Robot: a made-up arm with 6 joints. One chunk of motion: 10 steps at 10 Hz.
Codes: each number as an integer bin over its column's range. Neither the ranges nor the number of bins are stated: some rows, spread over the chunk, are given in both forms.
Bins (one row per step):
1: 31 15 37 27 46 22
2: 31 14 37 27 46 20
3: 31 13 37 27 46 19
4: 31 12 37 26 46 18
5: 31 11 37 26 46 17
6: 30 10 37 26 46 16
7: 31 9 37 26 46 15
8: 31 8 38 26 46 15
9: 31 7 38 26 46 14
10: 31 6 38 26 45 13
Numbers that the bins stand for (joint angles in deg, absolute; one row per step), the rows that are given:
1: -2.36 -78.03 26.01 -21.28 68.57 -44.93
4: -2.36 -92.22 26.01 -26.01 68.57 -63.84
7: -2.36 -106.41 26.01 -26.01 68.57 -78.03
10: -2.36 -120.59 30.74 -26.01 63.84 -87.49
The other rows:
2: -2.36 -82.76 26.01 -21.28 68.57 -54.39
3: -2.36 -87.49 26.01 -21.28 68.57 -59.12
5: -2.36 -96.95 26.01 -26.01 68.57 -68.57
6: -7.09 -101.68 26.01 -26.01 68.57 -73.30
8: -2.36 -111.14 30.74 -26.01 68.57 -78.03
9: -2.36 -115.87 30.74 -26.01 68.57 -82.76

